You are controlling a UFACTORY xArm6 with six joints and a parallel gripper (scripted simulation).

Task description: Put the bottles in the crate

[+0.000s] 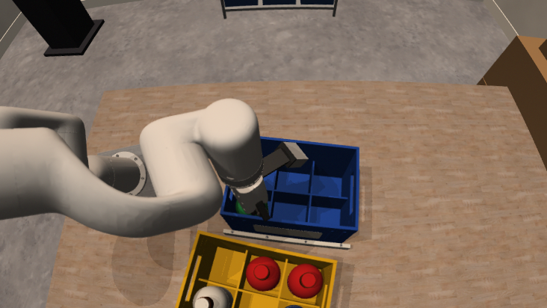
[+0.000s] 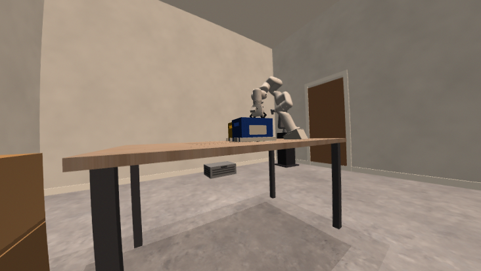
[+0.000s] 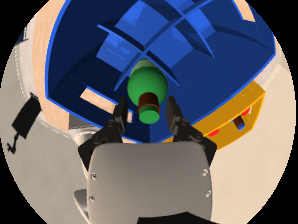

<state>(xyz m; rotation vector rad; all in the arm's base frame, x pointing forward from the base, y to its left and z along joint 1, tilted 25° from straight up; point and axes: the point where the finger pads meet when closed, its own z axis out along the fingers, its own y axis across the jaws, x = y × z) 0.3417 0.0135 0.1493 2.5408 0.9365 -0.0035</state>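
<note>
My hand is 160 mm to the left of the red bottle, 130 mm short of it and 70 mm above it. The rest, counted from my hand: yellow crate (190 mm to the right, 70 mm below, 40 mm ahead); then green-capped bottle (70 mm below); then blue crate (90 mm ahead, 70 mm below, 40 mm to the left).
</note>
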